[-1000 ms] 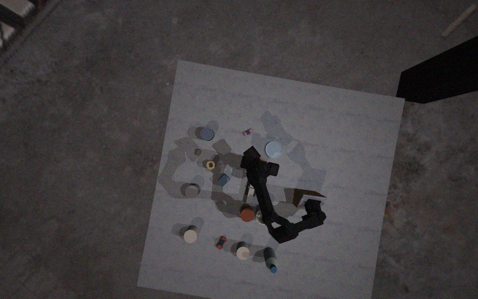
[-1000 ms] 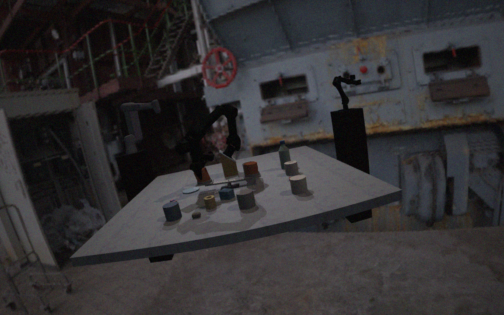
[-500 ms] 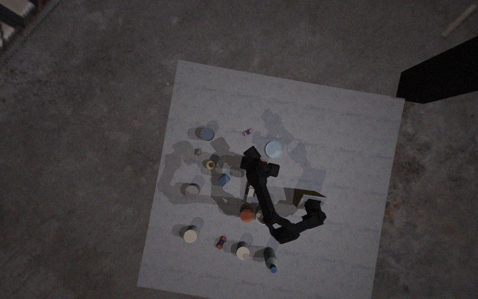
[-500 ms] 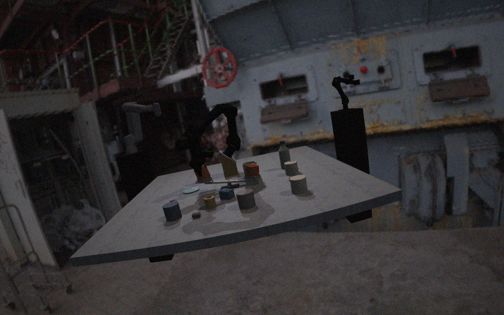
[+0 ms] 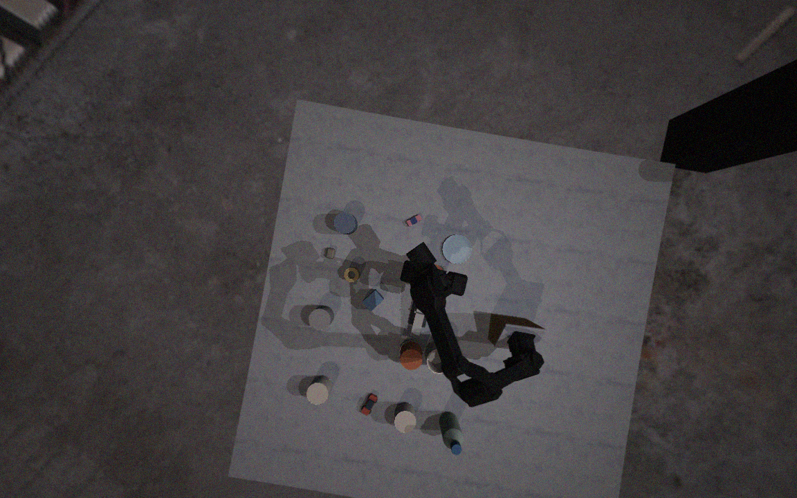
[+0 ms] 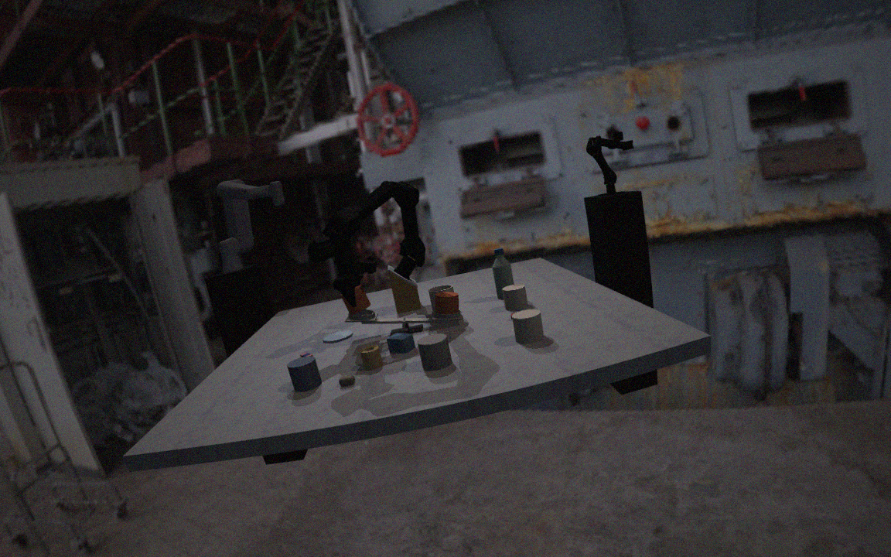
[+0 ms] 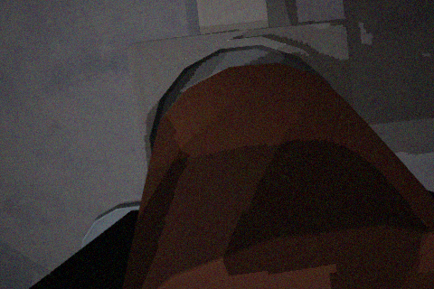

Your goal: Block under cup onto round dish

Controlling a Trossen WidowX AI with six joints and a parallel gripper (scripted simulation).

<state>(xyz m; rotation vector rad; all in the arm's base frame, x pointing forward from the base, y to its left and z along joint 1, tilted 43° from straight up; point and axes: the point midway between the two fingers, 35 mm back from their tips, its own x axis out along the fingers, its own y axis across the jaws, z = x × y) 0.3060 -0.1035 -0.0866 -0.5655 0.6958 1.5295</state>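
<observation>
Right now the grey block is 10 mm to the left of my gripper tip and 30 mm below it. From my gripper tip the other things lie so: beam: 10 mm ahead, 130 mm to the left, 80 mm below; balance: 10 mm ahead, 130 mm to the left, 90 mm below; dish: 80 mm behind, 100 mm to the right, 110 mm below.
</observation>
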